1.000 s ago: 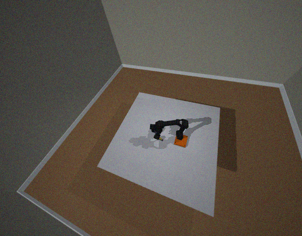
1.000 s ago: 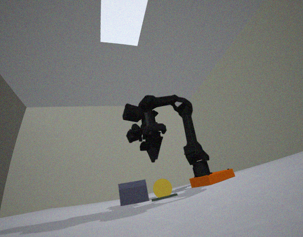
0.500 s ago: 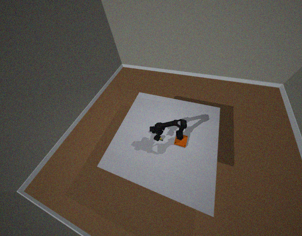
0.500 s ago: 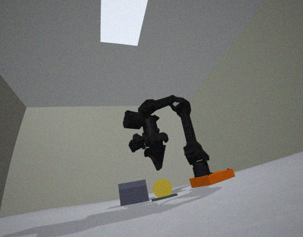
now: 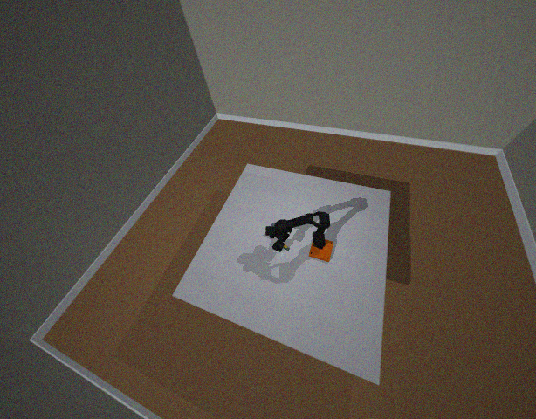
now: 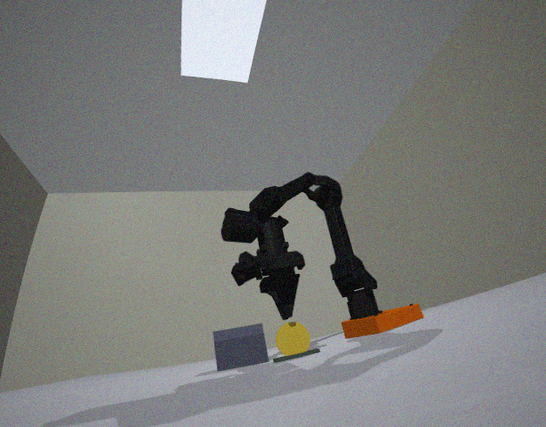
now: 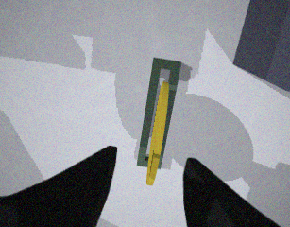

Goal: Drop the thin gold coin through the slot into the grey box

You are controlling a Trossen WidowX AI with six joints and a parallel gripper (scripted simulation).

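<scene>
Now: the coin 40 mm below my gripper tip.
</scene>
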